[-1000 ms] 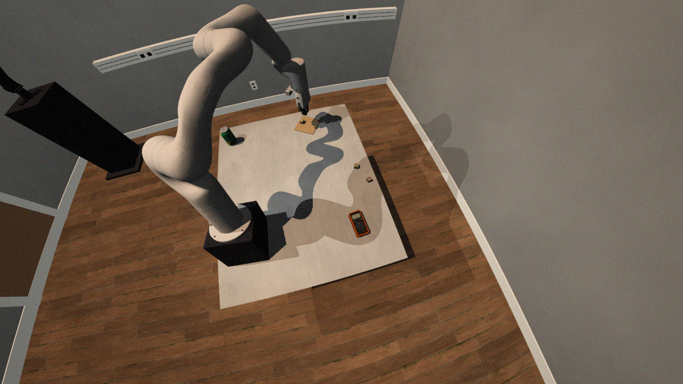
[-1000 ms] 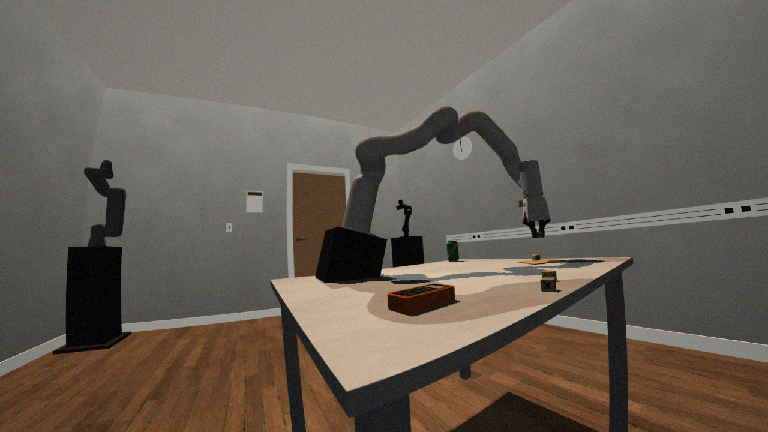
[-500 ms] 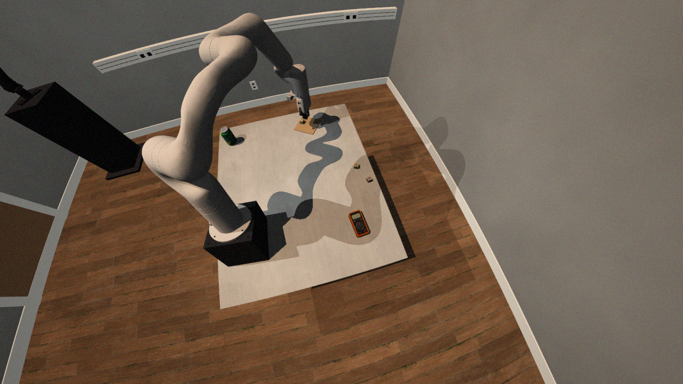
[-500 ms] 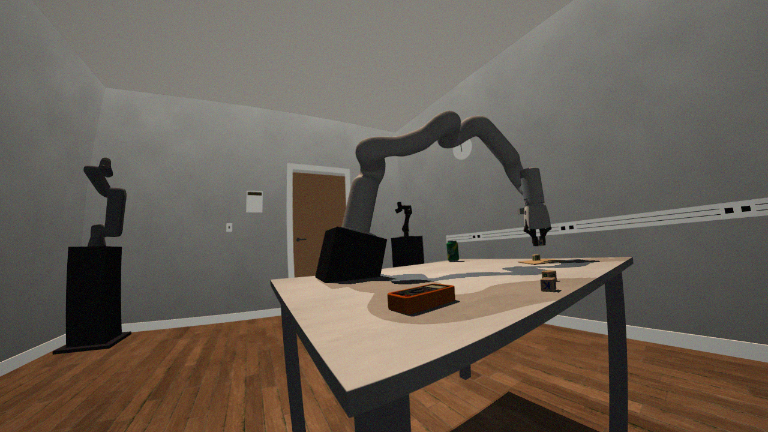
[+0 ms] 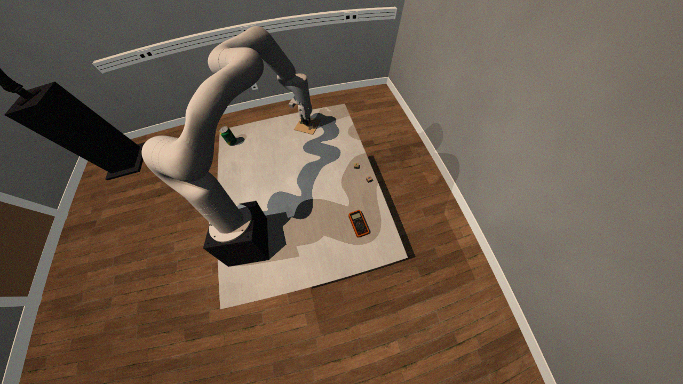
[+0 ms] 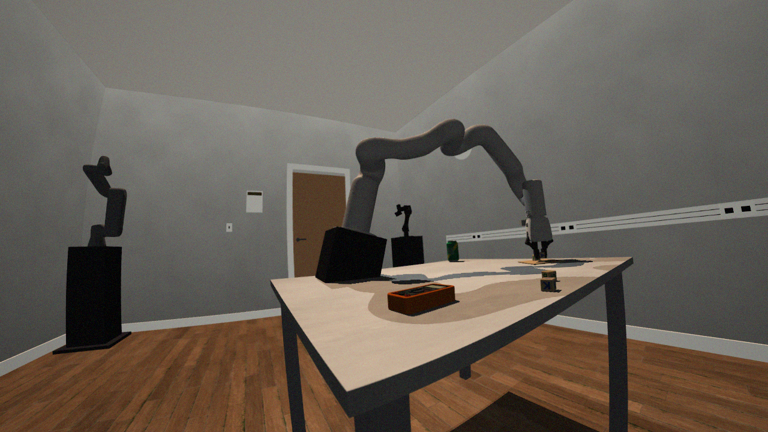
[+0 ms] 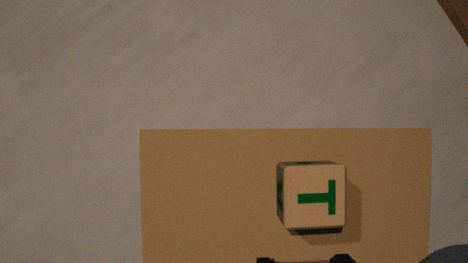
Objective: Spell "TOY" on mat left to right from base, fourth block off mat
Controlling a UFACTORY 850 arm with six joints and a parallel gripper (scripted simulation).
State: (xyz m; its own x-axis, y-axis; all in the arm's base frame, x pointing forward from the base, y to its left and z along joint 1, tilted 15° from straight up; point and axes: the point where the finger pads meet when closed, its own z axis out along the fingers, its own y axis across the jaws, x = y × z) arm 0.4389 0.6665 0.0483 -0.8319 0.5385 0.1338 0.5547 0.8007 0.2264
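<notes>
Now: hand 30 mm above the tan square mat. Also, from my hand: orange multimeter 130 mm ahead, 750 mm to the right, 20 mm below; then block 30 mm behind, 30 mm to the left, 20 mm below; then green soda can 520 mm behind, 10 mm to the right, 30 mm above.
</notes>
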